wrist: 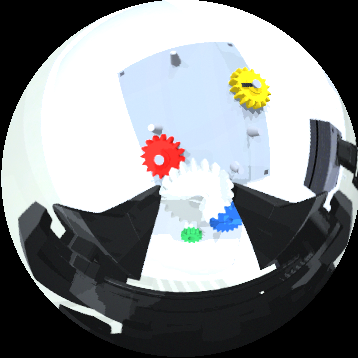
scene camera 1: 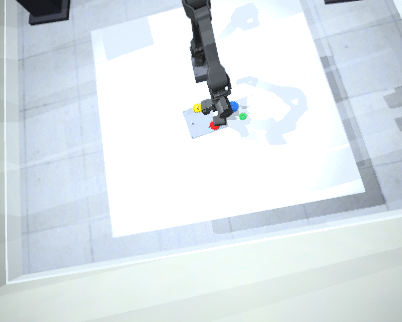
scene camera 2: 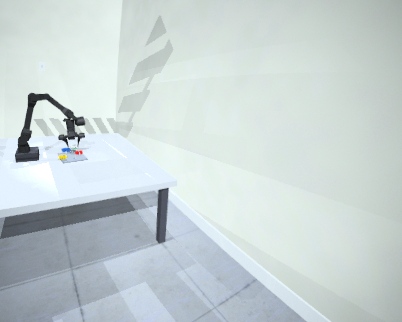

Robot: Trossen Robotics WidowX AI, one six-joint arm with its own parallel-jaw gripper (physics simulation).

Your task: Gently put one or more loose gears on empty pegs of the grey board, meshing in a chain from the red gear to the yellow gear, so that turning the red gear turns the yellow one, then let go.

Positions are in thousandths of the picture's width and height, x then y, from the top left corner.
Scene:
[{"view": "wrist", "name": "gripper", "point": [549, 527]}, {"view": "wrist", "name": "white gear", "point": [588, 510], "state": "held by the gripper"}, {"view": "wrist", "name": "yellow gear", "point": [675, 222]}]

